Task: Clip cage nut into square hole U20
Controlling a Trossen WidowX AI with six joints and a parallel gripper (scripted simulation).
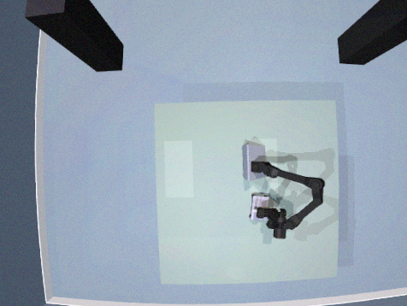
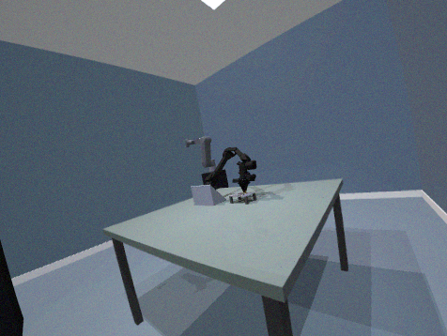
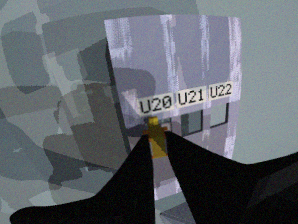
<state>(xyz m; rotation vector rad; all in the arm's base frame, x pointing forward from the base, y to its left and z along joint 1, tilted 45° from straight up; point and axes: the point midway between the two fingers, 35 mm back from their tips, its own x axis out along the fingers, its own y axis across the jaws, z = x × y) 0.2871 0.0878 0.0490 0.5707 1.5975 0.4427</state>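
Right now the cage nut is 10 mm below my gripper tip.
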